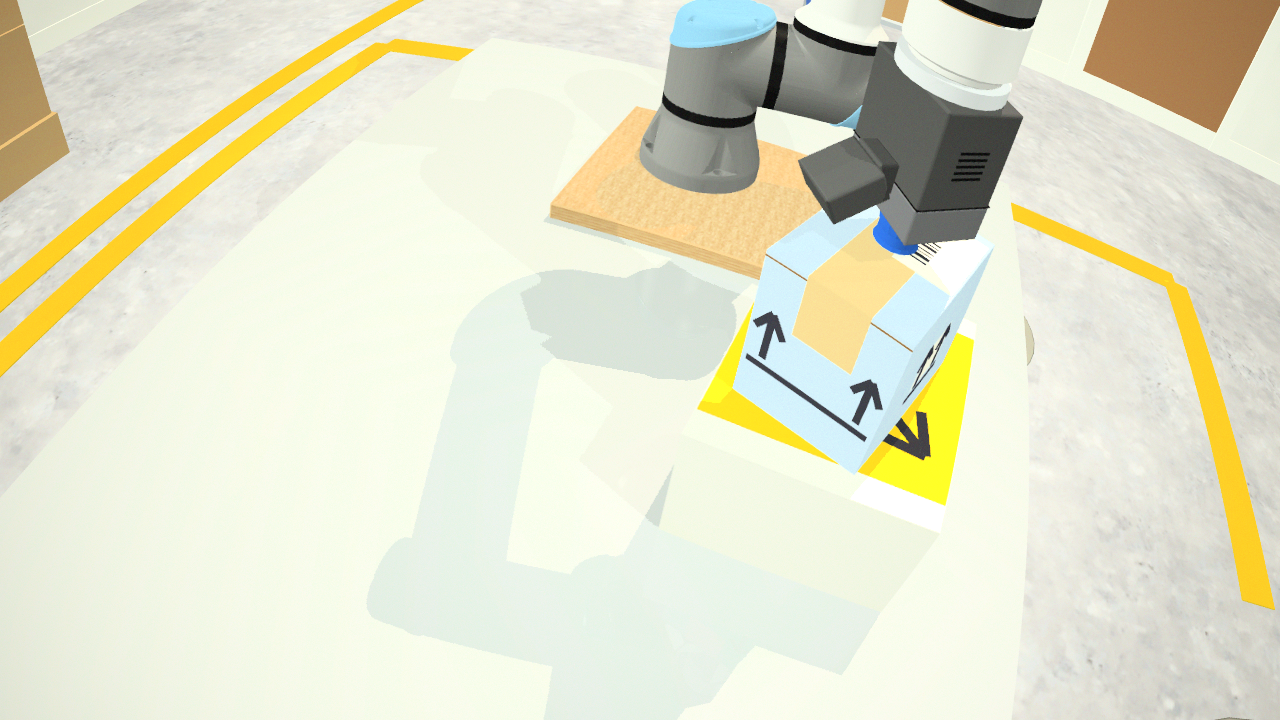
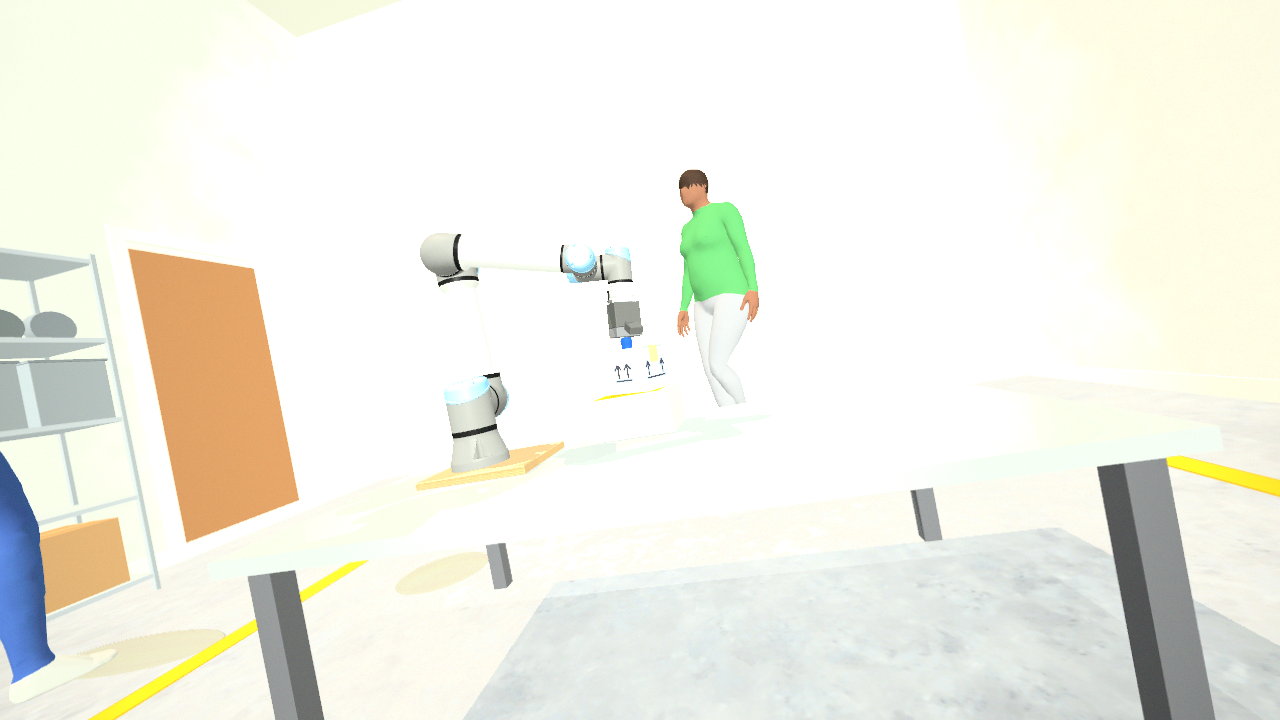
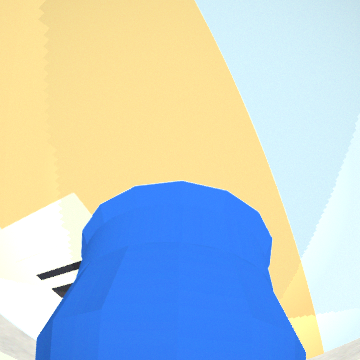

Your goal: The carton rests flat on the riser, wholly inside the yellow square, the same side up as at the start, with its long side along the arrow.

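The light blue carton (image 1: 796, 411) (image 2: 637, 365) (image 3: 320, 100) is upright, its printed arrows pointing up and its tan tape on top. My suction cup (image 1: 895, 234) (image 2: 626, 342) (image 3: 177, 270) is blue and sits against the carton's top, near the label. The carton is over the yellow square (image 1: 955, 380) (image 2: 617, 395) on the pale riser (image 1: 787, 537) (image 2: 660, 413). Its lower front corner appears at the square's near edge, and its sides look turned from the square's edges. The black arrow (image 1: 914, 443) is partly hidden. Whether the carton's underside touches the riser cannot be told.
The arm's base stands on a wooden board (image 1: 626, 201) (image 2: 537, 458) on the pale table (image 1: 268, 429) (image 2: 805, 474). A person in green (image 2: 716, 255) stands behind the table. A shelf rack (image 2: 111, 367) and a person's blue-clad leg (image 2: 19, 573) are at the left.
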